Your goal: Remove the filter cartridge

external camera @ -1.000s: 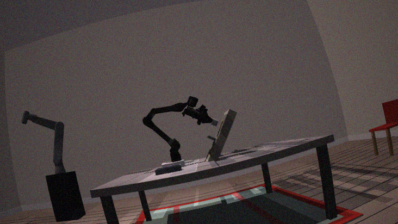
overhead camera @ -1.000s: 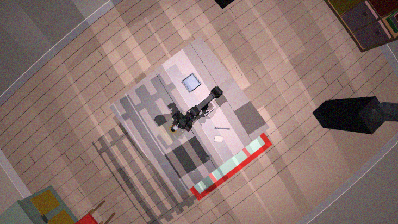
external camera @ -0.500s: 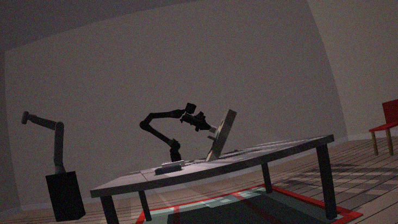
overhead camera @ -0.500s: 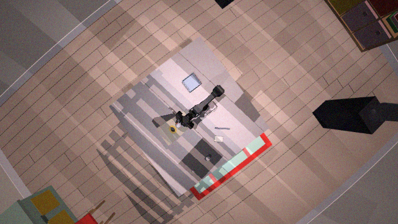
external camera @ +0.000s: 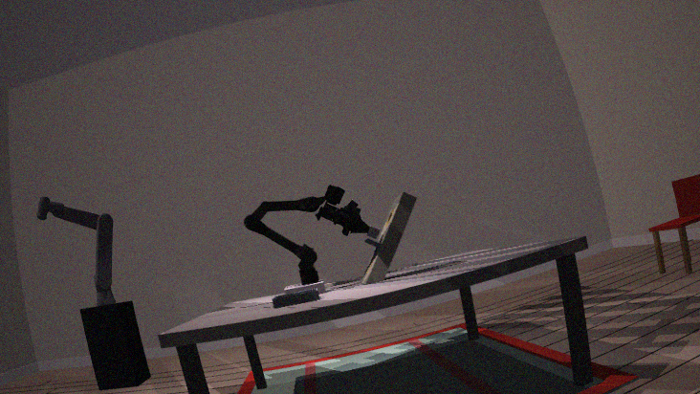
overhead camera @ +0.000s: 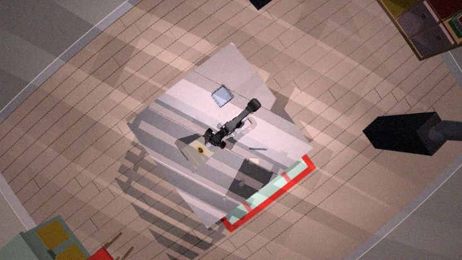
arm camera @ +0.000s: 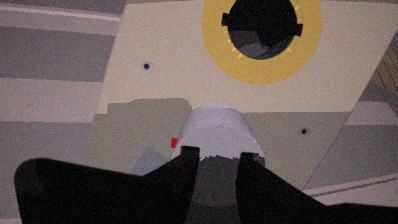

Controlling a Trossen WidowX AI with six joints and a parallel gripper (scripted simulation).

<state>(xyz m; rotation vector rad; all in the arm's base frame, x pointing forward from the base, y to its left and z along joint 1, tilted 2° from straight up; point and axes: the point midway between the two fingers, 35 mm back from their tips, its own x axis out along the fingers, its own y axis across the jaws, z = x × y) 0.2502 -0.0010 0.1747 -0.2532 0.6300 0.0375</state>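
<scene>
My gripper tip is now 1 cm short of the round grey filter cartridge and 1 cm above it. The rest, counted from my gripper tip: blue-grey square tray: 34 cm behind, 27 cm to the right, 19 cm below; beige service panel: 5 cm below, 5 cm ahead; pale block: 39 cm to the left, 19 cm below, 18 cm behind.
</scene>
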